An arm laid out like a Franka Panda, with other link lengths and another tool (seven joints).
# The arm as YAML. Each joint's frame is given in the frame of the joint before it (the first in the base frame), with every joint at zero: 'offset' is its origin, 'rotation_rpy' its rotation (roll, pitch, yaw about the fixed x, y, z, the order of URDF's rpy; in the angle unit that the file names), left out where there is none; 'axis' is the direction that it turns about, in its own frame. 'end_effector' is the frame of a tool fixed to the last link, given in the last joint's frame.
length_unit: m
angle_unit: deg
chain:
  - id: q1
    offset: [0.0, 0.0, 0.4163]
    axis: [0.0, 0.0, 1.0]
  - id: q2
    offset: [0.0, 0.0, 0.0]
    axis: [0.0, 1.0, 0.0]
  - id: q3
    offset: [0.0, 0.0, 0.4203]
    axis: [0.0, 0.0, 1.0]
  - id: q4
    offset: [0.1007, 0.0, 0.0]
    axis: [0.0, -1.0, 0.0]
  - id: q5
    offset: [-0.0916, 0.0, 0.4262]
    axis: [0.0, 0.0, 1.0]
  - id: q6
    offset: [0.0, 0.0, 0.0]
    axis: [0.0, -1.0, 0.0]
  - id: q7
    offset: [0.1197, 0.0, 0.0]
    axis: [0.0, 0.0, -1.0]
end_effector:
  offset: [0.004, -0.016, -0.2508]
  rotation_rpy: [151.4, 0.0, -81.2]
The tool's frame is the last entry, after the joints.
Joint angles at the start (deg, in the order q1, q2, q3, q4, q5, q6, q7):
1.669 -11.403 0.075 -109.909 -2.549 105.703 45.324
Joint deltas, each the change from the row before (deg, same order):
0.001 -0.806 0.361 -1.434 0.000 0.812 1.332
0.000 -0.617 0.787 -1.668 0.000 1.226 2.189
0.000 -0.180 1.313 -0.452 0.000 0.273 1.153
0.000 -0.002 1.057 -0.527 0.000 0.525 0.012
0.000 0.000 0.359 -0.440 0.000 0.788 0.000
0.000 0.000 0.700 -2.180 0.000 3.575 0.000
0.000 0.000 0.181 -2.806 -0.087 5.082 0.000
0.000 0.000 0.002 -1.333 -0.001 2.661 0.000
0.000 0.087 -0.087 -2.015 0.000 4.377 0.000
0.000 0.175 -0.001 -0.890 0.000 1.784 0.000
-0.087 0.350 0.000 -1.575 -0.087 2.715 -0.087
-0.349 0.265 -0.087 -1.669 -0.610 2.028 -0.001
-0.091 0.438 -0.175 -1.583 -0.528 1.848 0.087
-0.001 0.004 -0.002 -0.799 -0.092 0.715 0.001
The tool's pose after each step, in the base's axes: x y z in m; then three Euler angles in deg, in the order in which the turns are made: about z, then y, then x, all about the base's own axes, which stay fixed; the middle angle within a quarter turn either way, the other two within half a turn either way. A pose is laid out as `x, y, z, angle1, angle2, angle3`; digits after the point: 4 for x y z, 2 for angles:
0.5876, -0.0013, 0.6375, 126.59, -15.84, -165.56
0.5834, 0.0075, 0.6300, 127.87, -15.24, -165.09
0.5815, 0.0217, 0.6279, 127.71, -15.22, -165.27
0.5810, 0.0331, 0.6239, 126.66, -15.48, -165.78
0.5823, 0.0371, 0.6214, 126.18, -15.24, -165.95
0.5872, 0.0455, 0.6083, 124.98, -14.10, -166.24
0.5950, 0.0486, 0.5930, 123.96, -12.02, -166.28
0.5992, 0.0495, 0.5866, 123.50, -10.78, -166.19
0.6066, 0.0499, 0.5773, 122.81, -8.64, -165.97
0.6093, 0.0505, 0.5714, 122.54, -7.97, -165.89
0.6125, 0.0500, 0.5594, 122.19, -7.26, -165.88
0.6124, 0.0442, 0.5454, 122.24, -7.11, -166.33
0.6118, 0.0405, 0.5300, 122.27, -7.24, -166.67
0.6100, 0.0402, 0.5239, 122.22, -7.34, -166.75

